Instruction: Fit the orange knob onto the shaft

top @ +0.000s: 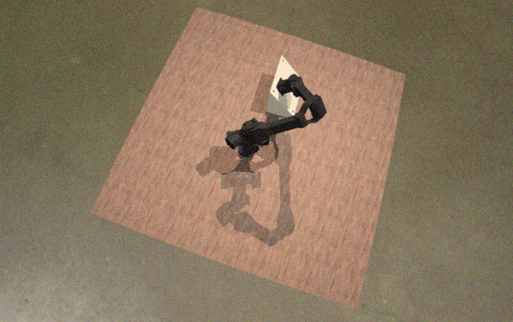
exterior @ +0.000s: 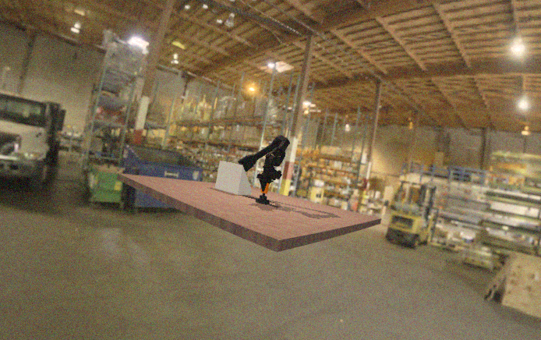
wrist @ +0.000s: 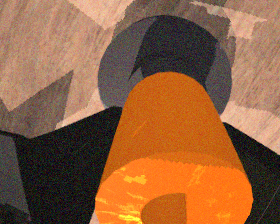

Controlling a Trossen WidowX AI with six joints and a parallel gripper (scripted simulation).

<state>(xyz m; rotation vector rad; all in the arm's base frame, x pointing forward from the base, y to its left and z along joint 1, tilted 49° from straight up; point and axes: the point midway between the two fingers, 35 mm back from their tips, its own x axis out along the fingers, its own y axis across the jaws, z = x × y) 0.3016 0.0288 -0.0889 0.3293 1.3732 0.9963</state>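
Right now the orange knob is 20 mm above my gripper tip. Round my gripper tip: dark D-shaped shaft 40 mm below.
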